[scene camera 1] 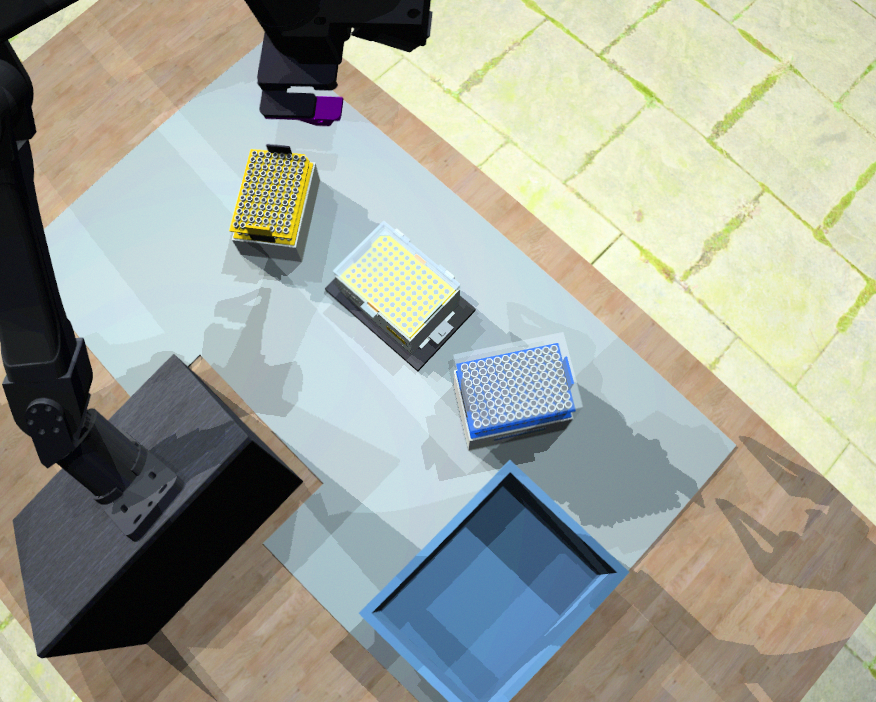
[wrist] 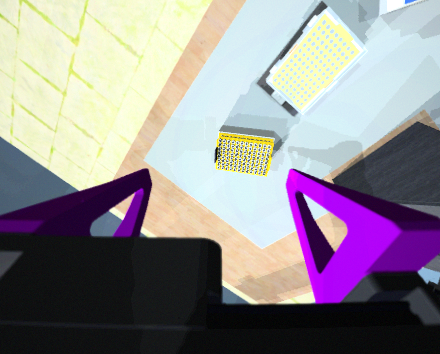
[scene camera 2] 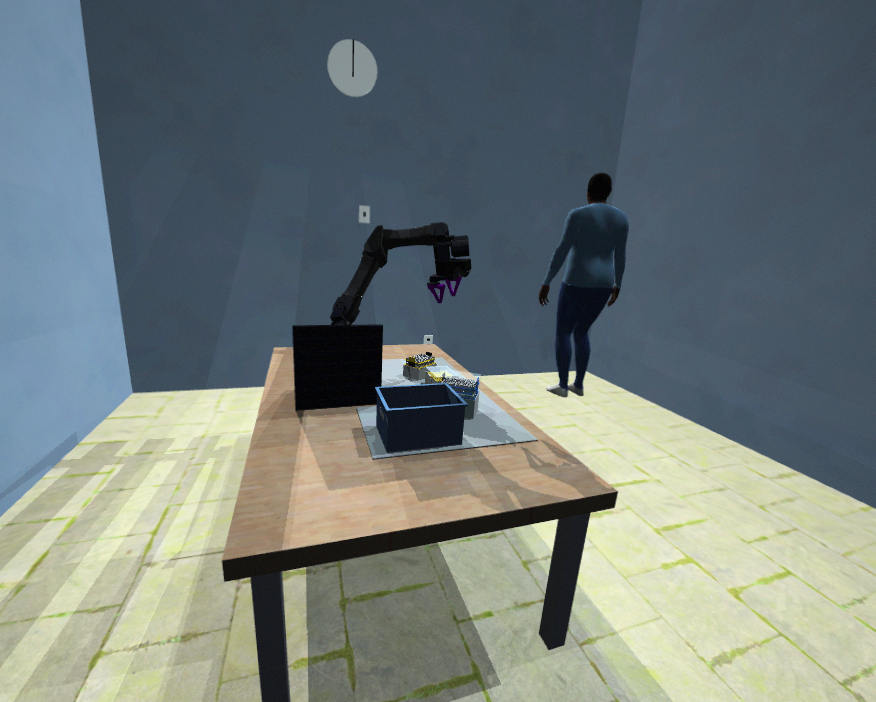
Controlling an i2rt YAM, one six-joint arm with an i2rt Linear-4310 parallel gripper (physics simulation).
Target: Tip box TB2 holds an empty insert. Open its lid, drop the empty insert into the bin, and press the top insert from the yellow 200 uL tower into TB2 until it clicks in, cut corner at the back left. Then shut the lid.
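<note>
The yellow 200 uL tower (scene camera 1: pixel 270 193) (scene camera 2: pixel 419 361) (wrist: pixel 245 155) stands at the far end of the mat, its top insert full of tips. The tip box TB2 (scene camera 1: pixel 397 285) (wrist: pixel 317 62) sits on a black base in mid-mat. Its clear lid is shut over a yellow insert with empty holes. The blue bin (scene camera 1: pixel 486 585) (scene camera 2: pixel 420 420) stands at the mat's near end; no insert shows inside it. My gripper (scene camera 2: pixel 446 298) (wrist: pixel 219 176) is open and empty, high above the table beyond the tower. In scene camera 1 a purple finger shows under the arm.
A blue tip rack (scene camera 1: pixel 517 387) (scene camera 2: pixel 460 383) in a pale box stands between TB2 and the bin. The arm's black pedestal (scene camera 1: pixel 153 504) (scene camera 2: pixel 337 367) stands beside the mat (scene camera 1: pixel 350 438). A person (scene camera 2: pixel 597 248) stands on the floor beyond the table (scene camera 2: pixel 365 504).
</note>
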